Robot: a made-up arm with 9 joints.
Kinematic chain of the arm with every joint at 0, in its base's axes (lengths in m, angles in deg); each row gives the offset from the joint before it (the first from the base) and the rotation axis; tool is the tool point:
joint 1: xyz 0 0 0.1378 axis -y
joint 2: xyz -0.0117 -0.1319 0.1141 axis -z
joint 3: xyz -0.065 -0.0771 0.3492 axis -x
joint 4: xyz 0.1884 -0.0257 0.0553 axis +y
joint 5: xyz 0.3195 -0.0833 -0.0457 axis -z
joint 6: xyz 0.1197 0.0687 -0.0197 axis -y
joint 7: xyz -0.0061 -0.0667 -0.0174 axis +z
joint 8: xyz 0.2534 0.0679 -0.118 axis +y
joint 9: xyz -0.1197 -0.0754 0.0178 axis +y
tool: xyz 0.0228 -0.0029 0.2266
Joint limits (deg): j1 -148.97..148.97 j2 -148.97..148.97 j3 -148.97..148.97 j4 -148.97..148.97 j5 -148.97..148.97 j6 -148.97..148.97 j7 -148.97..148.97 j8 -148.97..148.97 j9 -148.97..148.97
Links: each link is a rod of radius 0.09 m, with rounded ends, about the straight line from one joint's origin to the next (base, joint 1, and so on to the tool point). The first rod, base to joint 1, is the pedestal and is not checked.
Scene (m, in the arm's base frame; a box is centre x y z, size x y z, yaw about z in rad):
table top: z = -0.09
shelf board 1: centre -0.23 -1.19 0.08 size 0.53 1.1 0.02 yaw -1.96
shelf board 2: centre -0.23 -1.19 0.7 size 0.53 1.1 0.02 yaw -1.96
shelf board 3: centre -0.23 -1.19 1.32 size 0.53 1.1 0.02 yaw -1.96
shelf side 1: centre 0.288 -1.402 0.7 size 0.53 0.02 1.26 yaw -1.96
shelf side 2: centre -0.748 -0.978 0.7 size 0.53 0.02 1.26 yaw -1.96
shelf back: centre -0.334 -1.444 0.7 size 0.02 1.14 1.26 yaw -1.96
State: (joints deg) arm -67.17 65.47 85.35 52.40 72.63 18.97 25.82 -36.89 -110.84
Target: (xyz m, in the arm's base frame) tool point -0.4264 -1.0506 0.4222
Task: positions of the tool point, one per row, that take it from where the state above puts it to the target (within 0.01 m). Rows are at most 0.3 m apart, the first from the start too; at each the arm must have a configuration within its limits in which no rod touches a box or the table.
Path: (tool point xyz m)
1: 0.2141 -0.5155 0.9524
2: -0.0278 -0.5943 0.8429
3: -0.1911 -0.6356 0.6495
4: -0.2544 -0.6310 0.4222
5: -0.3565 -0.7651 0.4079
6: -0.4128 -0.9130 0.4049
7: -0.4264 -1.0506 0.4222

